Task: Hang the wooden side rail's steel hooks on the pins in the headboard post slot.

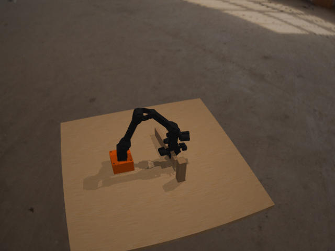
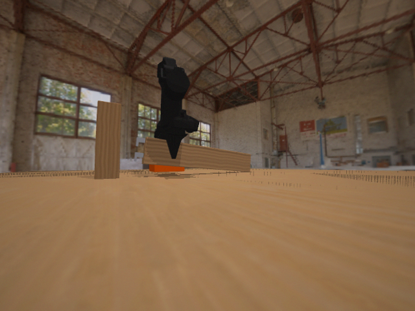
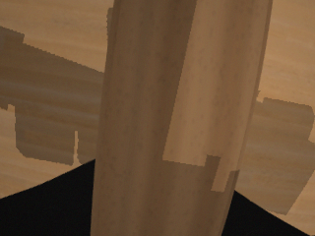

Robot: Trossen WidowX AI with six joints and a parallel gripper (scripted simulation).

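Now: the headboard post 30 mm ahead of my gripper tip, 160 mm to the right of it and 40 mm above it.
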